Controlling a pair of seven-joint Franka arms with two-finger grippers.
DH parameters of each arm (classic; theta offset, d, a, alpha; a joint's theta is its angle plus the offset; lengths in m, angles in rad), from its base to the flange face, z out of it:
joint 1: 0 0.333 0 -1.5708
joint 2: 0 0 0 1.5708
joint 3: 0 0.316 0.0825 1.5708
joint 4: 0 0 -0.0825 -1.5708
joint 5: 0 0.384 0 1.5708
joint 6: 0 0 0.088 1.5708
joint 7: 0 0.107 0 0
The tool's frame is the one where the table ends.
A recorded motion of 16 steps. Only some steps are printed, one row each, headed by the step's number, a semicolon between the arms.
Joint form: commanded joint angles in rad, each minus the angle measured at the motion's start. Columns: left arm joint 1, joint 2, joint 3, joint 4, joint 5, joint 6, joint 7; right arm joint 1, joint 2, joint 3, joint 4, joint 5, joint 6, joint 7.
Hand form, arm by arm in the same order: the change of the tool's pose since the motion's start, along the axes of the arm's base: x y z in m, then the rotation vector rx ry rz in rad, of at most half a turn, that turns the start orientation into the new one. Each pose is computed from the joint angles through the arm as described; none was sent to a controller.
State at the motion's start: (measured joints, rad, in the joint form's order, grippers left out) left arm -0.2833 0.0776 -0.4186 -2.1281 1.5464 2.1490 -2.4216; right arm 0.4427 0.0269 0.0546 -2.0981 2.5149 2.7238 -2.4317
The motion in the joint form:
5: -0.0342 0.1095 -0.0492 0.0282 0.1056 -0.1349 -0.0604; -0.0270 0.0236 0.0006 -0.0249 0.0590 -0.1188 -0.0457
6: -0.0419 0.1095 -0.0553 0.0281 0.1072 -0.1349 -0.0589; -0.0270 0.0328 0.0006 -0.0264 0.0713 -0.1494 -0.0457
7: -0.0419 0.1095 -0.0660 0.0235 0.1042 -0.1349 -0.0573; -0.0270 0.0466 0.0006 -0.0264 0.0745 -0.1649 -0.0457
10: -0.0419 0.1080 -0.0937 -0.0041 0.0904 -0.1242 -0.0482; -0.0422 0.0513 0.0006 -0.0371 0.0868 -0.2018 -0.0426
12: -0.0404 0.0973 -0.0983 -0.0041 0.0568 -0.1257 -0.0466; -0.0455 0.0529 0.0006 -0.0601 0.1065 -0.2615 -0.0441
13: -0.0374 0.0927 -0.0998 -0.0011 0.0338 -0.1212 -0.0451; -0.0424 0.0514 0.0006 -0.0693 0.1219 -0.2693 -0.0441
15: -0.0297 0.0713 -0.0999 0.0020 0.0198 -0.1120 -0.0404; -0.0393 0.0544 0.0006 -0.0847 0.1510 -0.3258 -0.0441
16: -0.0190 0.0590 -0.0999 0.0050 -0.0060 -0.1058 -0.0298; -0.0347 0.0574 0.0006 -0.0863 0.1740 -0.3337 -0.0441
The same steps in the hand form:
5: -0.0071 -0.0295 -0.0376 0.0761 -0.0492 -0.0197; 0.0067 -0.0015 -0.0164 0.0673 -0.0342 0.0048
6: -0.0121 -0.0357 -0.0374 0.0768 -0.0497 -0.0349; 0.0080 0.0018 -0.0198 0.0921 -0.0386 0.0108
7: -0.0171 -0.0396 -0.0392 0.0778 -0.0439 -0.0446; 0.0093 0.0038 -0.0263 0.0991 -0.0343 0.0152
10: -0.0343 -0.0476 -0.0504 0.0878 -0.0096 -0.0779; 0.0123 -0.0013 -0.0308 0.1277 -0.0376 0.0074
12: -0.0364 -0.0477 -0.0459 0.0698 0.0005 -0.0586; 0.0101 0.0003 -0.0369 0.1692 -0.0475 0.0159
13: -0.0363 -0.0475 -0.0433 0.0540 0.0105 -0.0462; 0.0074 0.0015 -0.0395 0.1817 -0.0408 0.0115
15: -0.0344 -0.0453 -0.0315 0.0382 0.0019 -0.0380; 0.0053 0.0065 -0.0427 0.2311 -0.0514 0.0167
16: -0.0313 -0.0412 -0.0249 0.0255 0.0099 -0.0197; 0.0043 0.0092 -0.0443 0.2500 -0.0457 0.0080

